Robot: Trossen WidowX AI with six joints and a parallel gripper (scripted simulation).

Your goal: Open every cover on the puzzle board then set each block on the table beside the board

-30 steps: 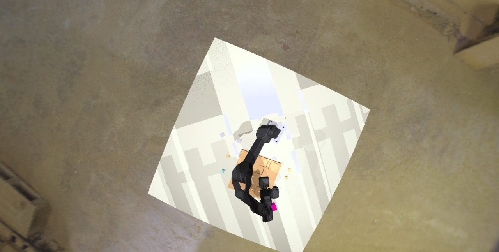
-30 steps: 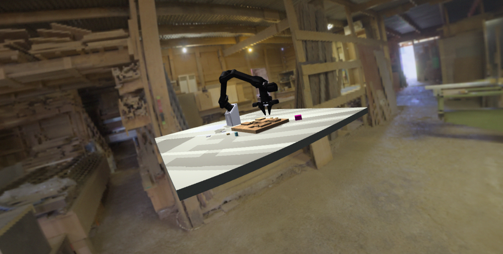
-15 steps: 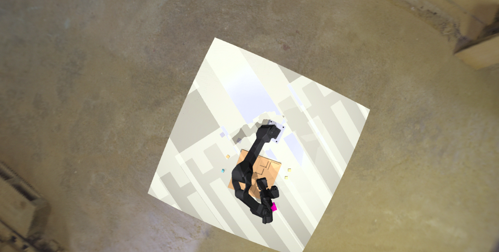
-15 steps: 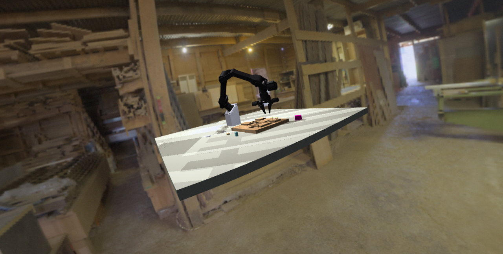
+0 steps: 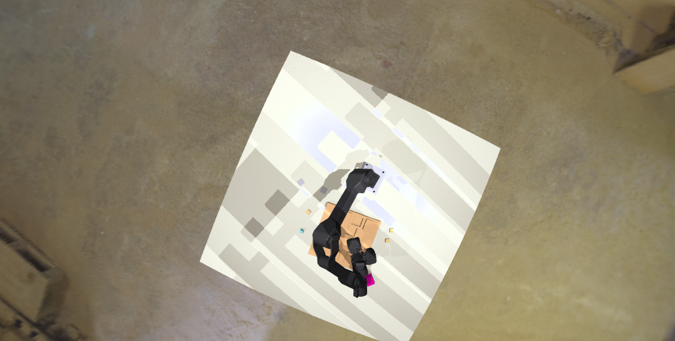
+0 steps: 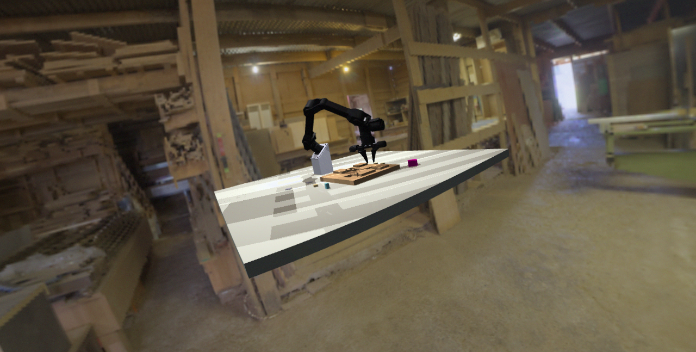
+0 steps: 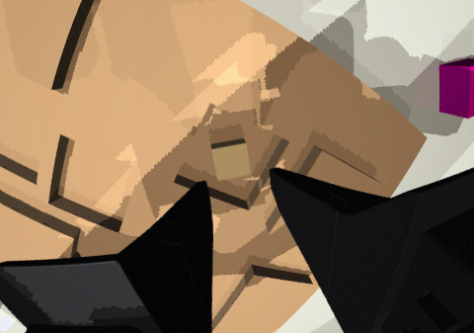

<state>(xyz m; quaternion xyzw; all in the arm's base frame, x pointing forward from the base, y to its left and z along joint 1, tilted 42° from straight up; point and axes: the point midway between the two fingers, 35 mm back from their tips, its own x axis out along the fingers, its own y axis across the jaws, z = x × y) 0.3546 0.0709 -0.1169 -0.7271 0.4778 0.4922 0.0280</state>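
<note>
Right now my gripper tip is 50 mm to the left of the tan wooden puzzle board, 30 mm above it and 20 mm past it. From my gripper tip the other things lie so: teal block (290 mm to the right, 70 mm ahead, 40 mm below); magenta block (160 mm to the left, 130 mm ahead, 30 mm below).
</note>
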